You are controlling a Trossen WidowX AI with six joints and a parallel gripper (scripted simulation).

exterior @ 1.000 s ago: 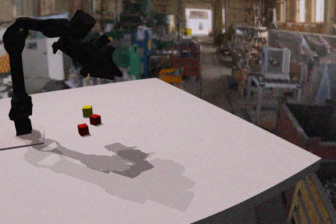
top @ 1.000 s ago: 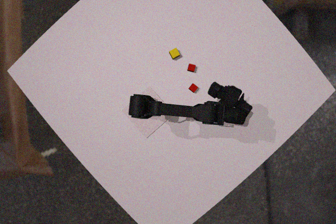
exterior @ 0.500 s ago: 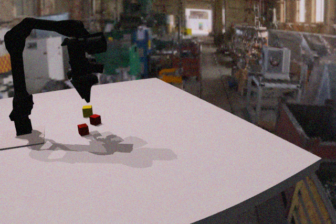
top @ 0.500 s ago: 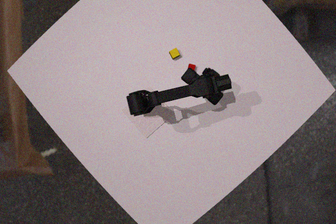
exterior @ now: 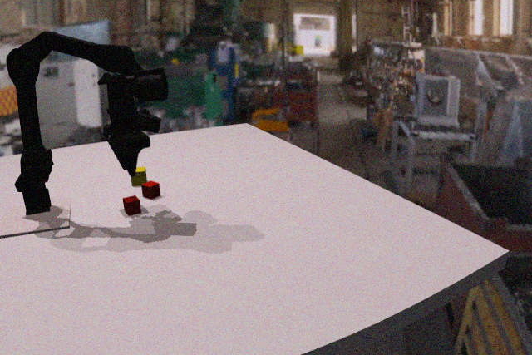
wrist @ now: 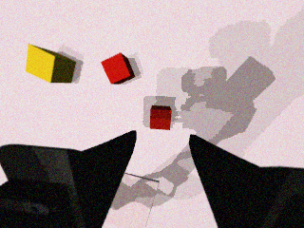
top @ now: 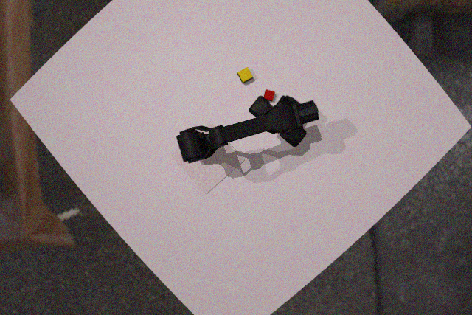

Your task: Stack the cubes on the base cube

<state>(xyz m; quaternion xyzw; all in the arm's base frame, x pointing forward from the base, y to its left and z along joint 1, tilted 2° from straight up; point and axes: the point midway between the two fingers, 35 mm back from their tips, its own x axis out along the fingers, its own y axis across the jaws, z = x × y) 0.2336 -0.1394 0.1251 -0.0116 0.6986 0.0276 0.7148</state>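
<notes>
Right now the yellow cube is 190 mm to the left of my gripper tip, 80 mm below it and 60 mm ahead of it.
</notes>
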